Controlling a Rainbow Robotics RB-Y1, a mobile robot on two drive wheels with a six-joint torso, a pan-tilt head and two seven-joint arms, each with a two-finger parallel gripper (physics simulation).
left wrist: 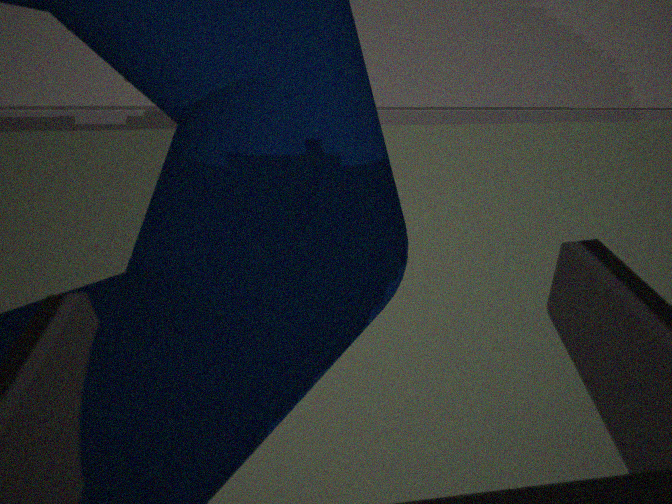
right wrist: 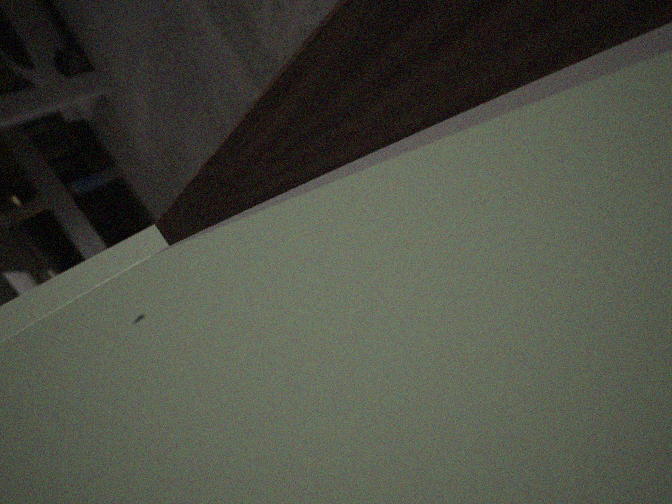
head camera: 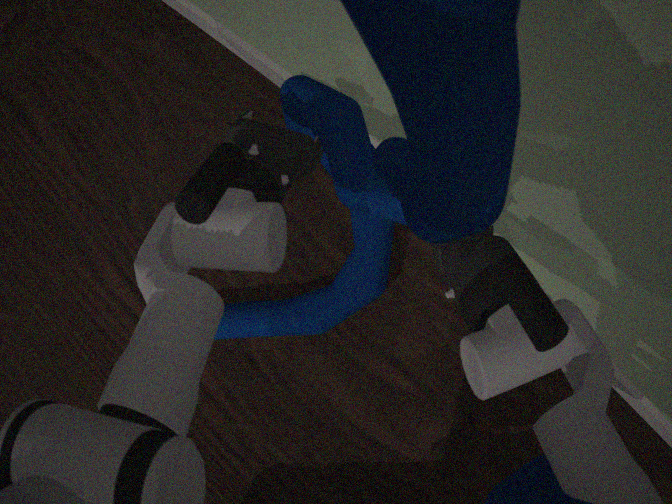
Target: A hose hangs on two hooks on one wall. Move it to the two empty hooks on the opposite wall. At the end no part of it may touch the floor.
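The blue hose shows in the head view as a thick length [head camera: 450, 119] coming down in front of the green wall, with a curved loop [head camera: 352, 265] lying on the dark wood floor. My left gripper [head camera: 263, 154] is open, low over the floor beside the loop. In the left wrist view the hose [left wrist: 260, 260] stands close ahead, toward the left finger; the open fingers [left wrist: 325, 374] hold nothing. My right gripper [head camera: 464, 276] is open and empty, near the wall under the hanging length. Its fingers are out of sight in the right wrist view. No hooks are in view.
The green wall [head camera: 591, 162] with a pale baseboard [head camera: 227, 40] runs diagonally across the upper right. The right wrist view shows the wall [right wrist: 379, 336], the baseboard and a strip of floor [right wrist: 352, 108]. Another blue hose piece [head camera: 526, 477] shows at the bottom edge.
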